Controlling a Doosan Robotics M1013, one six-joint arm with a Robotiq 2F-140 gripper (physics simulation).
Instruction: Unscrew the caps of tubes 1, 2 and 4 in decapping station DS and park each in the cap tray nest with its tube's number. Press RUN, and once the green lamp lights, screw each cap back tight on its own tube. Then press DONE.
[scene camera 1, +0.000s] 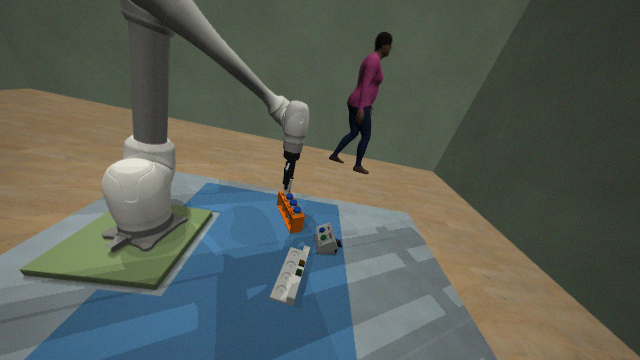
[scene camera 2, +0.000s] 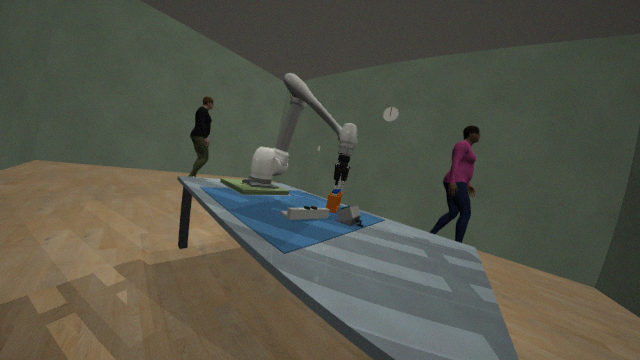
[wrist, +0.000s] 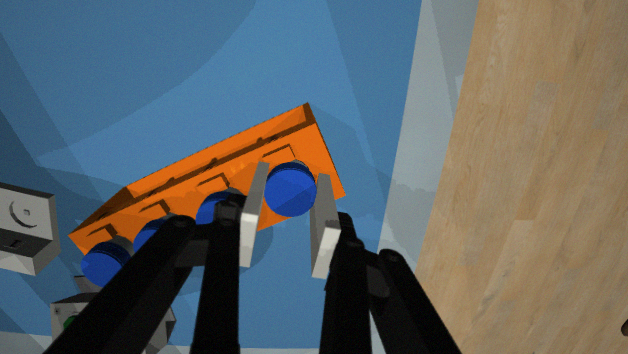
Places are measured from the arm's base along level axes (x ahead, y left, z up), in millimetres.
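Pixels of known places: gripper, fingertip midpoint: (scene camera 1: 286, 191) (wrist: 290, 187); arm's base, origin of the base link: (scene camera 1: 149, 227) (scene camera 2: 259, 185).
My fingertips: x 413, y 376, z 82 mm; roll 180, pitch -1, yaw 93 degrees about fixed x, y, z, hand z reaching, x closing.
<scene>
For each thing: its top centre in the pictures, then the offset to it from my fingertips.
- orange decapping station, middle of its top: (wrist: 195, 222) (scene camera 1: 291, 201) (scene camera 2: 336, 192) 47 mm ahead, 61 mm right, 5 mm down
- blue cap, middle of its top: (wrist: 290, 194) 2 mm back, 0 mm left, 14 mm up
- white cap tray, middle of its top: (scene camera 1: 293, 264) (scene camera 2: 307, 205) 166 mm ahead, 356 mm right, 54 mm down
- grey button box, middle of its top: (scene camera 1: 328, 230) (scene camera 2: 350, 205) 261 mm ahead, 161 mm right, 24 mm down
- blue button, middle of its top: (scene camera 1: 322, 228) 233 mm ahead, 147 mm right, 33 mm down
- green button, middle of its top: (scene camera 1: 324, 235) 248 mm ahead, 190 mm right, 33 mm down
The orange decapping station (scene camera 1: 291, 218) (scene camera 2: 333, 202) (wrist: 242, 165) stands on the blue mat with blue-capped tubes in a row. My gripper (scene camera 1: 286, 189) (scene camera 2: 337, 188) (wrist: 290, 187) reaches straight down over its far end. The fingers are shut on the blue cap (wrist: 290, 197) of the end tube, one pad on each side, and the cap sits on its tube. Two more blue caps (wrist: 208, 211) (wrist: 145, 232) show behind my fingers in the wrist view. The white cap tray (scene camera 1: 290, 275) (scene camera 2: 308, 213) lies nearer the front with its round nests showing empty. The grey button box (scene camera 1: 326, 238) (scene camera 2: 348, 215) carries a blue button (scene camera 1: 322, 229) and a green button (scene camera 1: 323, 237).
The arm's base stands on a green plate (scene camera 1: 161, 250) (scene camera 2: 254, 188) at the left. A person in a magenta top (scene camera 1: 365, 103) (scene camera 2: 459, 186) walks on the floor beyond the table. A person in black (scene camera 2: 201, 136) is at the far left. The table edge runs close behind the station.
</scene>
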